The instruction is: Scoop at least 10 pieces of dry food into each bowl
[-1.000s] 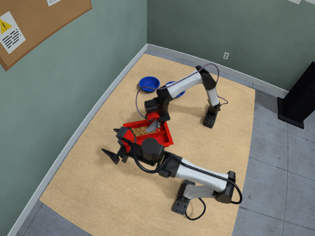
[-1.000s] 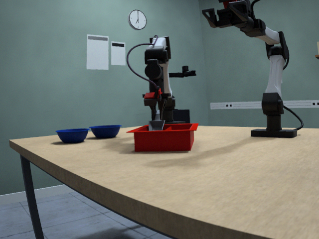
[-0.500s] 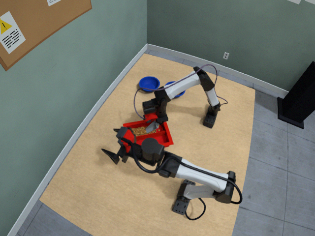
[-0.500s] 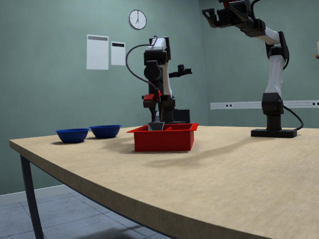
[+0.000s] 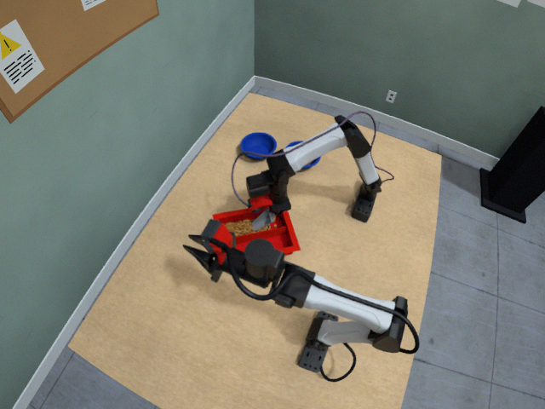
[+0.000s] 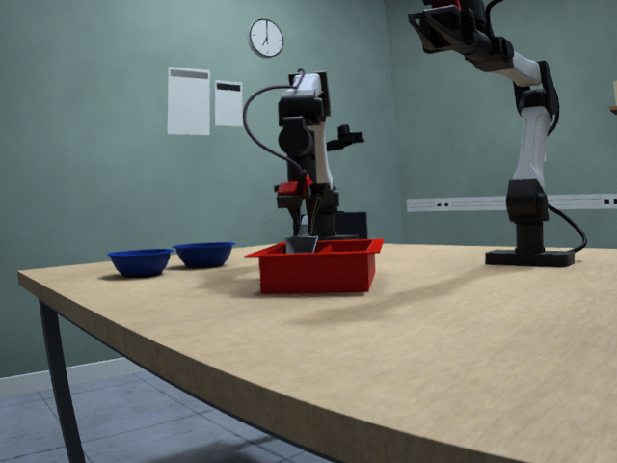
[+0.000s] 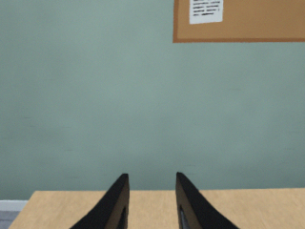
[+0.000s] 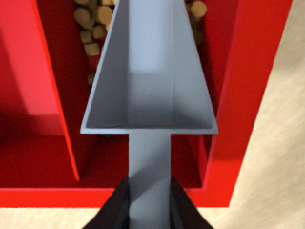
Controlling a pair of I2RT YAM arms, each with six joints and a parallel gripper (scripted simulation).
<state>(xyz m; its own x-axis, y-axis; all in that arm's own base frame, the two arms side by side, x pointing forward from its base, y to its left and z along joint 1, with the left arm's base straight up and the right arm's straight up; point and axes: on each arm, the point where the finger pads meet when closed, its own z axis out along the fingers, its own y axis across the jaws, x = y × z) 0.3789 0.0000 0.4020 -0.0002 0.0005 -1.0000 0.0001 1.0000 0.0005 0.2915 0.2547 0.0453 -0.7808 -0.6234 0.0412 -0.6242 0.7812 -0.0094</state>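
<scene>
Now: right hand 3 cm short of the grey scoop, 3 cm above it and 2 cm to the right of it. From my right hand the other things lie so: red box: 10 cm to the left, 5 cm ahead, 4 cm below.
</scene>
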